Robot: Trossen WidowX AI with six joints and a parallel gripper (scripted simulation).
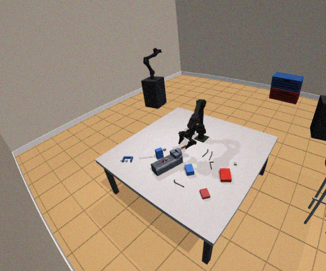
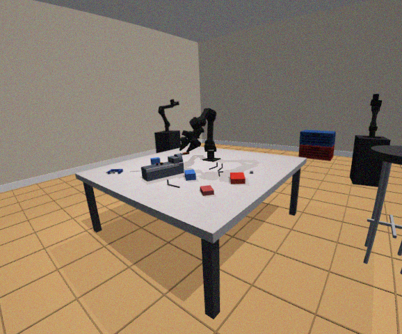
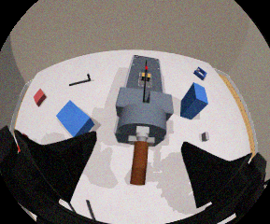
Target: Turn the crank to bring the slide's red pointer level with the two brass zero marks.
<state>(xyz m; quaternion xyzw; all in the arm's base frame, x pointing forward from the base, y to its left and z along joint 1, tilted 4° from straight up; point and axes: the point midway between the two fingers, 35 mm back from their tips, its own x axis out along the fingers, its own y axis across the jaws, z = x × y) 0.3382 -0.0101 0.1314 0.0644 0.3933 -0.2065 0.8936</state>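
Now: gripper tip 20 mm past the brown crank handle, 10 mm to the right of it and 20 mm above it. The rest, counted from my gripper tip: red pointer: 170 mm ahead, 90 mm to the right, 60 mm below.
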